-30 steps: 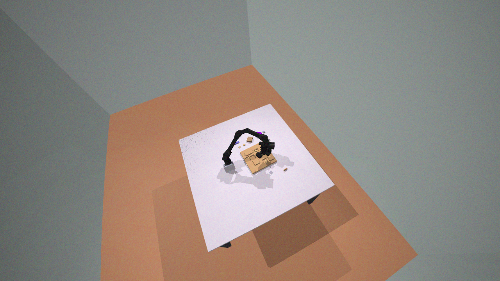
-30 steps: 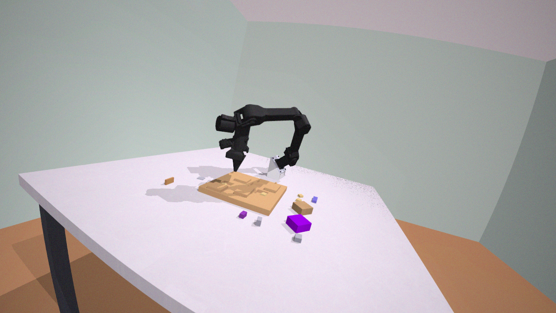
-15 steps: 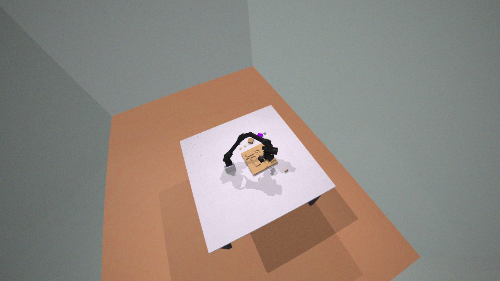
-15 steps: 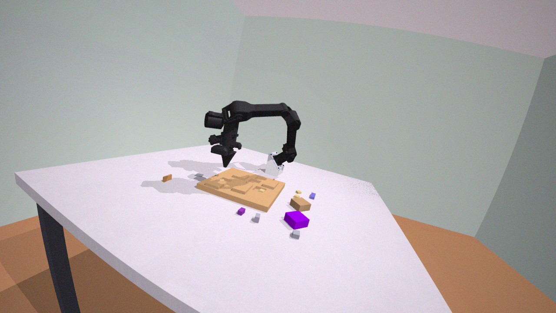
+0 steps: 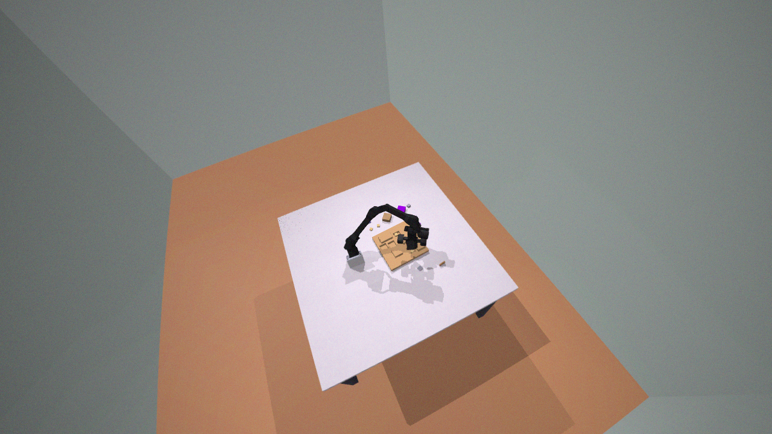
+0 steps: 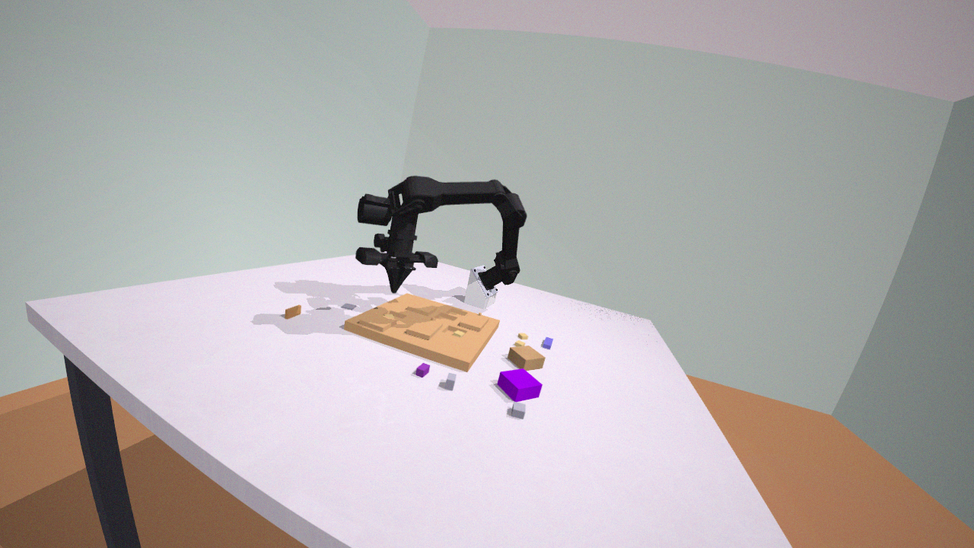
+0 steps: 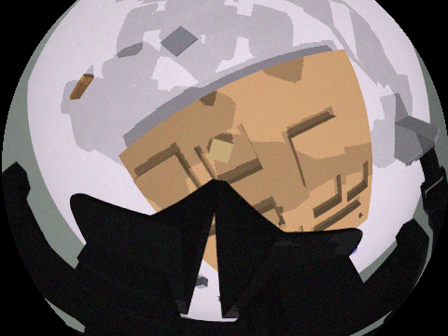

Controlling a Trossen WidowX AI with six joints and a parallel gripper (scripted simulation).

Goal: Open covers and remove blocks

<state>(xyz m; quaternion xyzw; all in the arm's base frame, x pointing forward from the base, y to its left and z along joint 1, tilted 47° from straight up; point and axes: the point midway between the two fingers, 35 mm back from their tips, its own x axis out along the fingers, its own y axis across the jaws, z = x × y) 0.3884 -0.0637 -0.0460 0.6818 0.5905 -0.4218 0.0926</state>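
The grey tile lies 140 mm to the right of my gripper tip and 80 mm below it. Also, from my gripper tip: large purple block 360 mm to the left, 70 mm below, 50 mm ahead; small purple cube 190 mm to the left, 130 mm ahead, 70 mm below; brown box 330 mm to the left, 70 mm below, 70 mm behind.
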